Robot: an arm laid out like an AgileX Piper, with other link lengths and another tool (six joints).
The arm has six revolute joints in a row. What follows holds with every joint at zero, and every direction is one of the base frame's. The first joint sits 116.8 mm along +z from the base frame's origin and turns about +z. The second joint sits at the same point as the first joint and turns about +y. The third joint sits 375.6 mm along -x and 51.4 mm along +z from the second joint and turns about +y. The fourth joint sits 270.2 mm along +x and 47.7 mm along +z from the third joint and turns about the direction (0.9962, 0, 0.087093). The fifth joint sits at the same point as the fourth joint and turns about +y. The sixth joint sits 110.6 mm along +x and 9.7 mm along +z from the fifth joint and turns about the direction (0.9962, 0, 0.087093). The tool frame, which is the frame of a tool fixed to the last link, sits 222.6 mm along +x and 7.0 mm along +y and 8.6 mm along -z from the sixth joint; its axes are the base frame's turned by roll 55.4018, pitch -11.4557 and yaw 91.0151 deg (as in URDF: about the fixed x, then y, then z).
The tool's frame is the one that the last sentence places.
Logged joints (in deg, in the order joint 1, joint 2, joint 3, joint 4, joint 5, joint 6), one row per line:
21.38, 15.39, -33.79, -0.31, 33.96, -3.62
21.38, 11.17, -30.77, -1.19, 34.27, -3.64
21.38, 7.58, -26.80, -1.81, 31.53, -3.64
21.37, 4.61, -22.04, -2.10, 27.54, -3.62
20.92, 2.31, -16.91, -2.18, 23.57, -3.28
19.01, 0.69, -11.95, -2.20, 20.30, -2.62
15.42, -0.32, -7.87, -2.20, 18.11, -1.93
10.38, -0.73, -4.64, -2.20, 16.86, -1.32
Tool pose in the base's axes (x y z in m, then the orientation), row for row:
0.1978, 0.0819, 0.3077, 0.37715, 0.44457, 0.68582, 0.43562
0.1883, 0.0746, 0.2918, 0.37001, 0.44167, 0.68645, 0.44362
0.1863, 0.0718, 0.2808, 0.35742, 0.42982, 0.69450, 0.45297
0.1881, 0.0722, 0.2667, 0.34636, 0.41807, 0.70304, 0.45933
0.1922, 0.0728, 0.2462, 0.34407, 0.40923, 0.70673, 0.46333
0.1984, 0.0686, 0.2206, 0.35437, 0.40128, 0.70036, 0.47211
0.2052, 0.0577, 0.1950, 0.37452, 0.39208, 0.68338, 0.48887
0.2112, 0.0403, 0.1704, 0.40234, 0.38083, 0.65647, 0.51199
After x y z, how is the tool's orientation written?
As a quaternion, x y z w.
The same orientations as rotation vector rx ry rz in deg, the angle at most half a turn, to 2 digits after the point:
53.78, 63.39, 97.79
52.57, 62.75, 97.53
50.57, 60.81, 98.26
48.86, 58.98, 99.18
48.45, 57.63, 99.52
49.71, 56.29, 98.24
52.15, 54.59, 95.15
55.46, 52.50, 90.49

